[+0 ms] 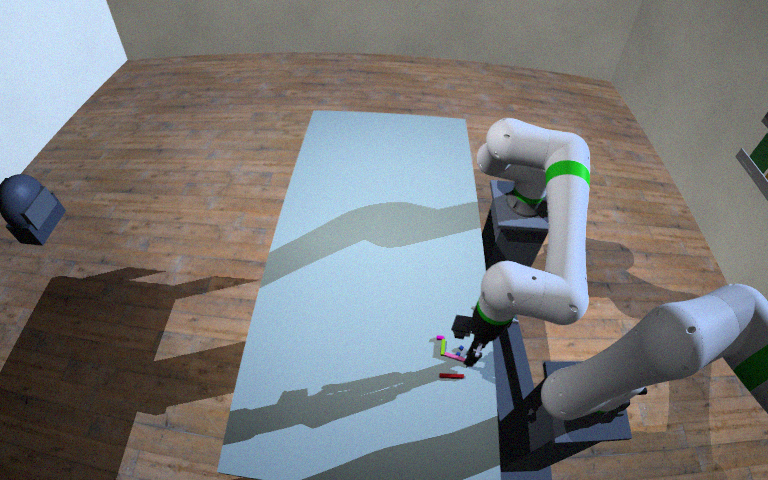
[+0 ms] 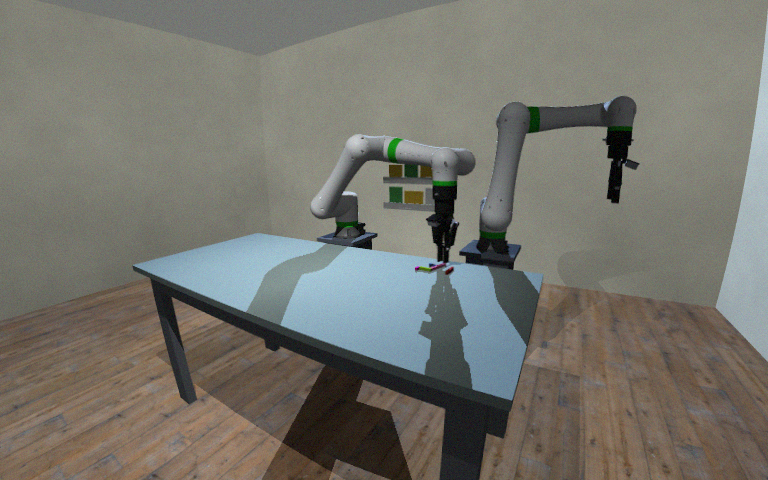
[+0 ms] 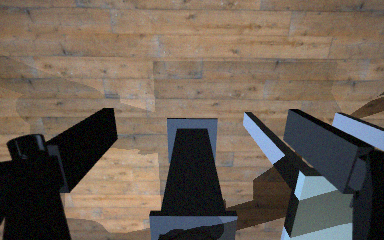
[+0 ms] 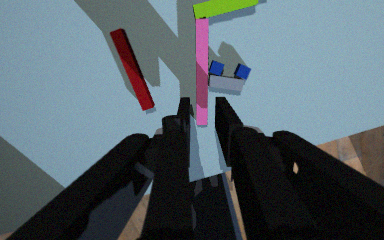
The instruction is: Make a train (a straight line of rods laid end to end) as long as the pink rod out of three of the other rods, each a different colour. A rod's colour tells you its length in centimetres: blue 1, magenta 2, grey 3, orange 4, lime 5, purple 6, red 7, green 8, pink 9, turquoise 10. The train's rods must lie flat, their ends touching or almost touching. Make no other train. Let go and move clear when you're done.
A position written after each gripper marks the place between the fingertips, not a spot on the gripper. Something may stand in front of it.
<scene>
In view: the left gripper (image 2: pixel 612 201), the right gripper (image 2: pixel 442 261), a pink rod (image 4: pixel 201 24) and a red rod (image 4: pixel 119 36).
The left gripper also shows in image 3 (image 3: pixel 200 124). The right gripper is seen too in image 4 (image 4: pixel 202 112). Image 3 misses the pink rod: it is out of frame. Image 3 does not show the red rod: it is out of frame.
</scene>
